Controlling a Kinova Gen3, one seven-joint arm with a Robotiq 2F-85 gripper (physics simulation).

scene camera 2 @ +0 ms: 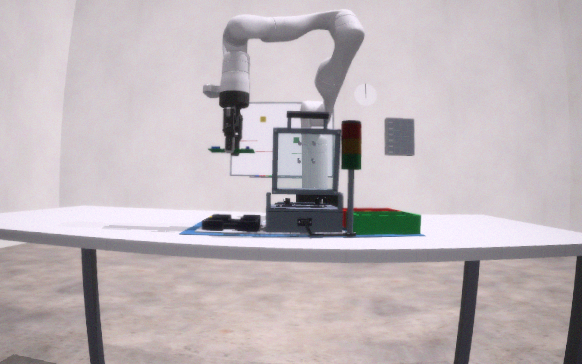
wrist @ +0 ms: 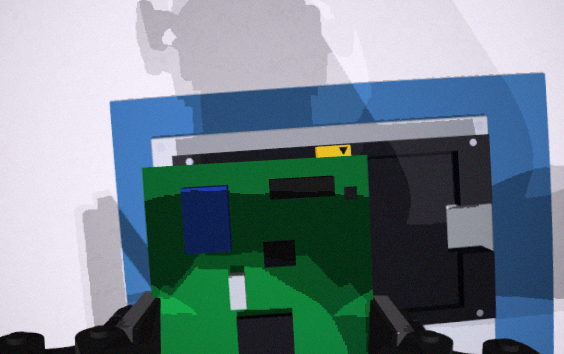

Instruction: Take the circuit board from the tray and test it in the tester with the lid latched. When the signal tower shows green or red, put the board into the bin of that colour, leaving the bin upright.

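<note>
My gripper is shut on the green circuit board, gripping it by two opposite edges. The board is level, high above the black tray, and in the wrist view it covers the tray's left part. The tester stands right of the tray with its framed lid raised upright. The signal tower shows dull red, amber and green segments, none clearly lit. The green bin stands upright at the right, and part of the red bin shows behind it.
A blue border on the white table surrounds the tray. The raised lid's handle and the tower's pole stand up right of the gripper. A cable runs from the tester's front to the pole's base.
</note>
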